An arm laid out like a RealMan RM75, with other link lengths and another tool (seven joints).
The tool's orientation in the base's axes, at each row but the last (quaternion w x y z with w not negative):
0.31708, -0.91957, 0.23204, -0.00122
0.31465, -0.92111, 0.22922, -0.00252
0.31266, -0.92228, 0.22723, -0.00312
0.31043, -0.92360, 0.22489, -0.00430
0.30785, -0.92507, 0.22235, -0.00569
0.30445, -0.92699, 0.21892, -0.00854
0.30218, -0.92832, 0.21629, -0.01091
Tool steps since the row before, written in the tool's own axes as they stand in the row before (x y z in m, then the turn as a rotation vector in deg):
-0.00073, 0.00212, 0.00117, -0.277, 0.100, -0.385
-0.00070, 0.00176, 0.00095, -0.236, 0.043, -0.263
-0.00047, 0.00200, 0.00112, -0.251, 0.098, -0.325
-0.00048, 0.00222, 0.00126, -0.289, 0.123, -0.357
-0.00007, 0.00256, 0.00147, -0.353, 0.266, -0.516
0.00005, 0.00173, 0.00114, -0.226, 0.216, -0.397
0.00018, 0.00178, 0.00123, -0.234, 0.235, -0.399
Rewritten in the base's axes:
-0.00138, -0.00047, -0.00207, -0.347, -0.175, 0.289
-0.00123, -0.00038, -0.00169, -0.268, -0.082, 0.219
-0.00109, -0.00056, -0.00199, -0.314, -0.150, 0.239
-0.00116, -0.00065, -0.00223, -0.363, -0.170, 0.255
-0.00089, -0.00096, -0.00265, -0.503, -0.335, 0.311
-0.00048, -0.00062, -0.00192, -0.350, -0.285, 0.227
-0.00035, -0.00068, -0.00203, -0.365, -0.297, 0.219

